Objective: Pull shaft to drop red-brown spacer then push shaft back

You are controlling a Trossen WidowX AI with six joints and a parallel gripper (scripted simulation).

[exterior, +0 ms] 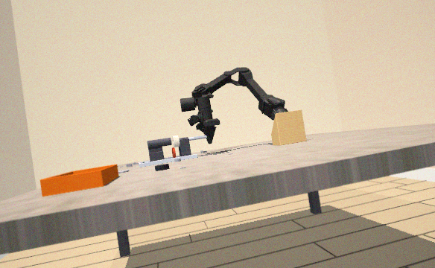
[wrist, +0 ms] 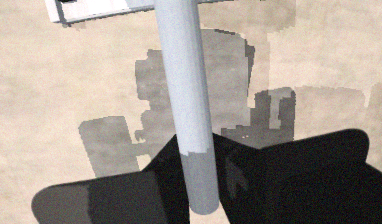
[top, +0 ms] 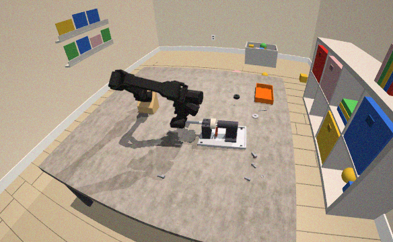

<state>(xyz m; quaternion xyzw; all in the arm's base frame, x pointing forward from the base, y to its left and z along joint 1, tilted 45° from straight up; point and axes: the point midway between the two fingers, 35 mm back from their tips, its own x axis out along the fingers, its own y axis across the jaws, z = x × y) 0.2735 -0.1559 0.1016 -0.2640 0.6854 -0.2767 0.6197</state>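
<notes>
Now: gripper tip 70 mm short of the shaft and 30 mm below it. From my gripper tip the other things lie so: black disc: 250 mm ahead, 380 mm to the left, 40 mm below; then red-brown spacer: 160 mm ahead, 20 mm below; then orange tray: 440 mm ahead, 440 mm to the left, 40 mm below.
</notes>
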